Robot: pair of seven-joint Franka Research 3 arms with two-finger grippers.
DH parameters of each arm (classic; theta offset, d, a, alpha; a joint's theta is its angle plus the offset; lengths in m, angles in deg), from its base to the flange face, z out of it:
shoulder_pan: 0 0.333 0 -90
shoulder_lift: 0 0 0 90
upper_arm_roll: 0 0.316 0.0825 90
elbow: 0 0 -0.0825 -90
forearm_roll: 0 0.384 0 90
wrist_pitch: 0 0 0.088 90
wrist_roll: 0 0.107 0 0
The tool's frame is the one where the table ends.
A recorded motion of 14 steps. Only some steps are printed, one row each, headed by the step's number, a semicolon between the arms.
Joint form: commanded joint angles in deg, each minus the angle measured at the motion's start. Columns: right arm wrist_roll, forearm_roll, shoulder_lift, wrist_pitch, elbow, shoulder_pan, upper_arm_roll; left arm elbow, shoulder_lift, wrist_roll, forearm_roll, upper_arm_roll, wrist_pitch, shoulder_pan.
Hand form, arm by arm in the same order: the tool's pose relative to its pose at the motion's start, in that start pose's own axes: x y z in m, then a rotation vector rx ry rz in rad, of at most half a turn. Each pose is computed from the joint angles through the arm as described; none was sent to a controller.
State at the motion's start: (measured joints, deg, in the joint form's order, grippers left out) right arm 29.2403 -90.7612 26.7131 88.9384 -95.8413 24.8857 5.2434; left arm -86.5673 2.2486 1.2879 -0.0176 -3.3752 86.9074 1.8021
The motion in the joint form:
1: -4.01 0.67 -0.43 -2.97 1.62 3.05 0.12; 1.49 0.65 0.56 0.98 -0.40 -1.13 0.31
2: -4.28 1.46 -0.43 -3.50 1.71 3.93 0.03; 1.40 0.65 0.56 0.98 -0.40 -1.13 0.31
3: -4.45 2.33 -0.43 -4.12 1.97 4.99 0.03; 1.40 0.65 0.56 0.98 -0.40 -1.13 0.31
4: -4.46 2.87 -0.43 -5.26 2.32 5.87 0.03; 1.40 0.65 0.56 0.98 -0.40 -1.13 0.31
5: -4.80 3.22 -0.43 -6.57 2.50 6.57 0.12; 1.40 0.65 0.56 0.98 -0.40 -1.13 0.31
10: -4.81 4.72 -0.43 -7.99 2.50 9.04 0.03; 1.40 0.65 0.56 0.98 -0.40 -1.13 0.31
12: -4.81 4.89 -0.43 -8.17 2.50 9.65 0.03; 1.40 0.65 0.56 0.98 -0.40 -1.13 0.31
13: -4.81 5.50 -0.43 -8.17 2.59 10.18 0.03; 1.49 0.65 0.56 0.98 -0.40 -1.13 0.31
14: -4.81 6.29 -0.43 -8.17 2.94 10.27 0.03; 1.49 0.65 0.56 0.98 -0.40 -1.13 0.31
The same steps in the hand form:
1: 0.0029 0.0187 -0.0318 -0.0158 0.0029 -0.0354; 0.0014 -0.0014 -0.0042 0.0160 -0.0055 0.0101
2: 0.0025 0.0184 -0.0402 -0.0092 0.0023 -0.0397; 0.0014 -0.0014 -0.0034 0.0159 -0.0070 0.0101
3: 0.0024 0.0193 -0.0515 -0.0014 0.0043 -0.0397; 0.0014 -0.0014 -0.0034 0.0159 -0.0070 0.0101
4: 0.0017 0.0218 -0.0600 -0.0021 -0.0025 -0.0350; 0.0014 -0.0014 -0.0034 0.0159 -0.0070 0.0101
5: 0.0002 0.0235 -0.0669 -0.0065 -0.0121 -0.0388; 0.0014 -0.0014 -0.0034 0.0159 -0.0070 0.0101
10: -0.0025 0.0215 -0.0923 0.0023 -0.0041 -0.0434; 0.0014 -0.0014 -0.0034 0.0159 -0.0070 0.0101
12: -0.0028 0.0212 -0.0990 0.0027 0.0024 -0.0441; 0.0014 -0.0014 -0.0034 0.0159 -0.0070 0.0101
13: -0.0032 0.0206 -0.1051 0.0118 0.0070 -0.0446; 0.0014 -0.0014 -0.0042 0.0160 -0.0055 0.0101
14: -0.0031 0.0218 -0.1063 0.0250 0.0027 -0.0409; 0.0014 -0.0014 -0.0042 0.0160 -0.0055 0.0101

